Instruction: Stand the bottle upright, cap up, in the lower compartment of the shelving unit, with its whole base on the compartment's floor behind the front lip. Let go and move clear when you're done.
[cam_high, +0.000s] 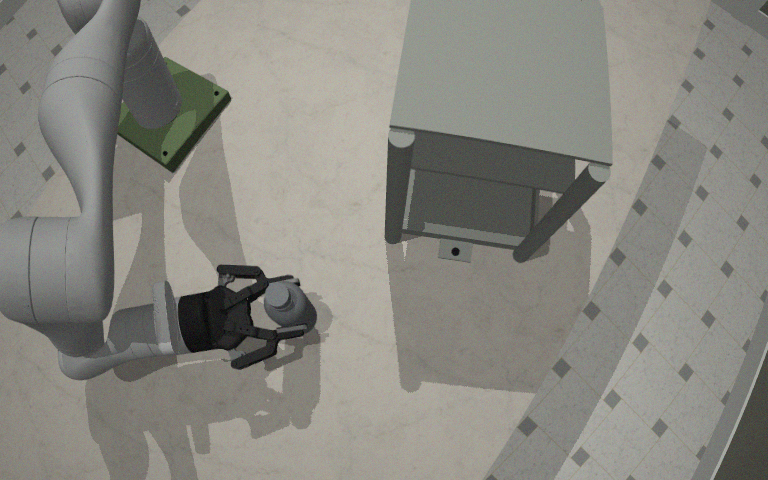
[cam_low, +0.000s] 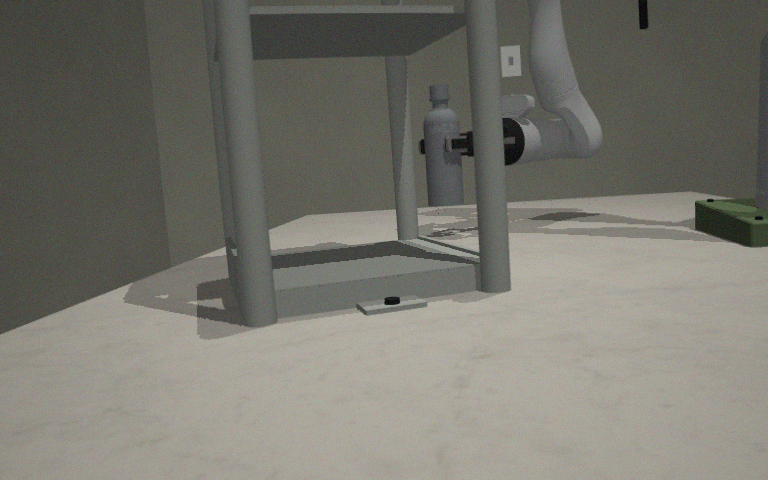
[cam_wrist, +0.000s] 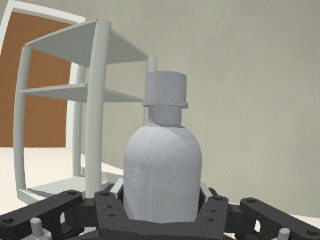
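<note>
The shelving unit is 80 mm ahead of my hand, 320 mm to the left of it and 40 mm above it. Also, from my hand: grey bottle (20 mm above).
</note>
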